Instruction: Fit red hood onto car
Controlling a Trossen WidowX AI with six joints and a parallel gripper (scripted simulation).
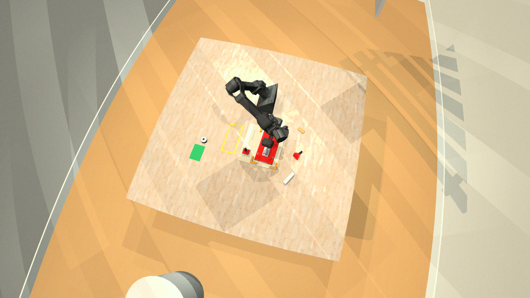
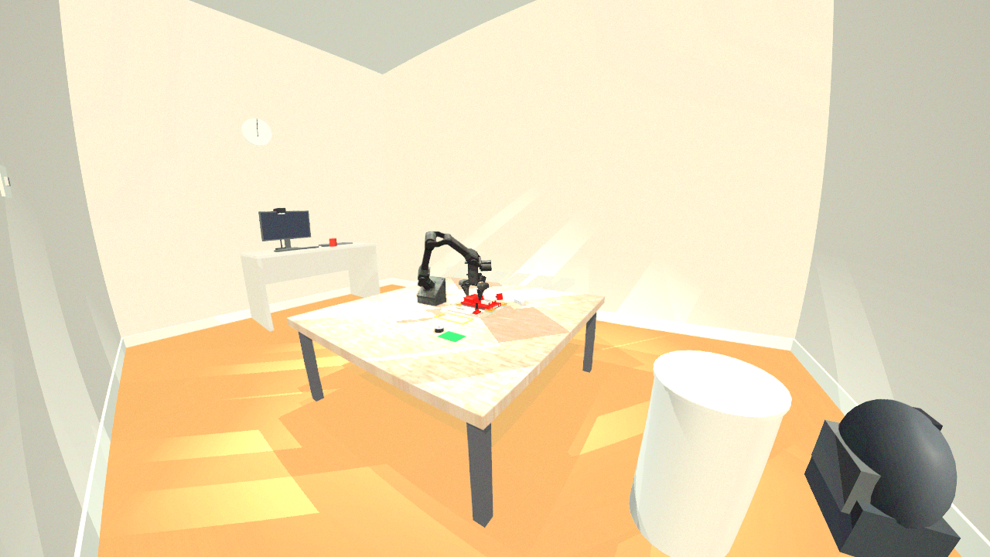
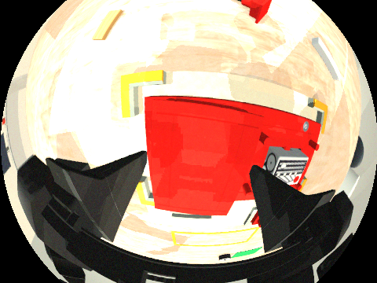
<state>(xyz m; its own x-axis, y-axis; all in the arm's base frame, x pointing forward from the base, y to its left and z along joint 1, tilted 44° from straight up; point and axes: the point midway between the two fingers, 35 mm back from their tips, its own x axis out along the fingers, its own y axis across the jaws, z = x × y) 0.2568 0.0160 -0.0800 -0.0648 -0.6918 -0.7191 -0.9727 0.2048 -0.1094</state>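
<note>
Now: gripper tip 90 mm short of the white-labelled block, 10 mm to the left of it and 10 mm above it. Round my gripper tip: white bar 220 mm ahead, 130 mm to the left, 30 mm below; red hood 10 mm above; orange block 170 mm to the left, 100 mm behind, 30 mm below.
</note>
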